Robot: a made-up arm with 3 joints.
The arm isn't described. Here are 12 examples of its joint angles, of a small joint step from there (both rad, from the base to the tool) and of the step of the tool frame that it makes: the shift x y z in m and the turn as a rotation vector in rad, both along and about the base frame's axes.
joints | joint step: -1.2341 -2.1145 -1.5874 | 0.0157 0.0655 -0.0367
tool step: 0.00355 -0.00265 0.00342 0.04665 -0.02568 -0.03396
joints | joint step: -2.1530 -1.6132 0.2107 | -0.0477 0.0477 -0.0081
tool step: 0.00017 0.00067 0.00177 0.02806 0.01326 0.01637
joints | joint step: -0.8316 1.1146 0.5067 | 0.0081 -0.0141 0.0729
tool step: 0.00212 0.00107 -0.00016 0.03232 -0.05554 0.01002
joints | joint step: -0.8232 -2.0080 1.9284 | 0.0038 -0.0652 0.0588
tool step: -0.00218 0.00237 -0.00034 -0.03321 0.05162 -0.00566
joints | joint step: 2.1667 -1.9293 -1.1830 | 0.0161 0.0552 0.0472
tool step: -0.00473 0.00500 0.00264 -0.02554 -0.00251 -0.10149
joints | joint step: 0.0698 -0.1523 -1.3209 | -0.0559 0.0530 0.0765
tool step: -0.00360 -0.00367 -0.00253 0.04808 -0.08990 0.00659
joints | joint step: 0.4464 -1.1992 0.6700 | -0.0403 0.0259 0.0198
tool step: 0.00075 -0.00074 -0.00039 0.00699 -0.02148 0.00745
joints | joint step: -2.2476 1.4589 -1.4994 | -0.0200 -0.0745 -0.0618
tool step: 0.00704 0.00273 0.00561 -0.09660 -0.03825 0.07745
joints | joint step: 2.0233 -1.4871 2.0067 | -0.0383 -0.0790 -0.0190
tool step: -0.00224 -0.00287 -0.00054 0.04593 -0.00896 0.11546
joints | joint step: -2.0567 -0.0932 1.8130 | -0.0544 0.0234 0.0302
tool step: 0.00040 0.00263 -0.00001 0.02247 0.03529 0.03353
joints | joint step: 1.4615 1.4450 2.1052 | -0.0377 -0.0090 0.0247
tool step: -0.00149 0.00013 0.00107 -0.01715 0.01056 0.04527
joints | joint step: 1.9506 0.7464 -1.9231 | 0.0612 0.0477 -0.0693
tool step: 0.00681 -0.00494 -0.00146 0.03715 -0.01403 -0.10709
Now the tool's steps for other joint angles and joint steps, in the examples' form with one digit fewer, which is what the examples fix.
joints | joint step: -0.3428 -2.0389 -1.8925 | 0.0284 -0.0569 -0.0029
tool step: -0.0002 0.0020 -0.0025 -0.0111 0.0319 0.0193
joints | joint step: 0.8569 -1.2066 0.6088 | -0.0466 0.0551 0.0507
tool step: -0.0010 0.0009 -0.0011 -0.0003 -0.0533 -0.0285
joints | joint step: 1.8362 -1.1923 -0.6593 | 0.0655 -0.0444 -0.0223
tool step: 0.0010 0.0001 -0.0007 0.0314 0.0080 -0.0161
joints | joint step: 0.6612 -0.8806 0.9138 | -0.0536 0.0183 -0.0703
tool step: 0.0004 -0.0052 0.0017 -0.0445 0.0406 0.0718
